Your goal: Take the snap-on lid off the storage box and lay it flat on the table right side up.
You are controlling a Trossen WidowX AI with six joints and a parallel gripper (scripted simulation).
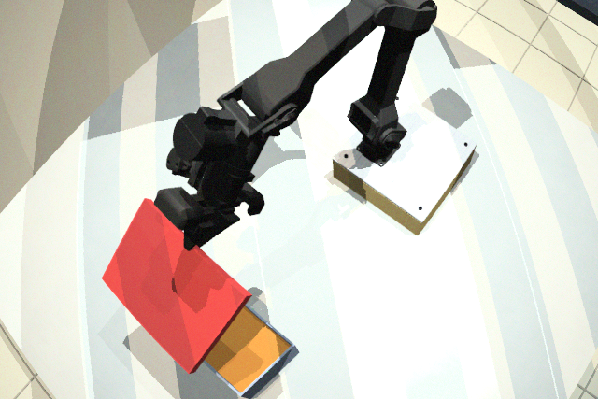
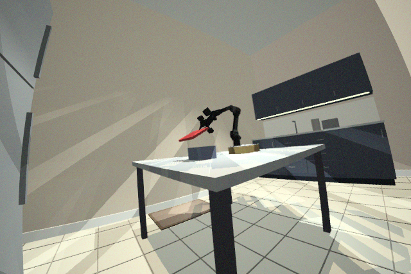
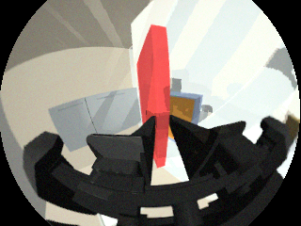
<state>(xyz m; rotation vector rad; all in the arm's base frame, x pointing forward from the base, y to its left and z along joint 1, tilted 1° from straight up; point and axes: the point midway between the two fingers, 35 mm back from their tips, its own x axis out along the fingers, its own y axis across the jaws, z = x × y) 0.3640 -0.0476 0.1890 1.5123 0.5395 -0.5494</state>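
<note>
Now: the red lid 70 mm ahead of my gripper tip and 30 mm below it. Round my gripper tip: storage box 190 mm below, 90 mm to the left, 60 mm ahead.
</note>
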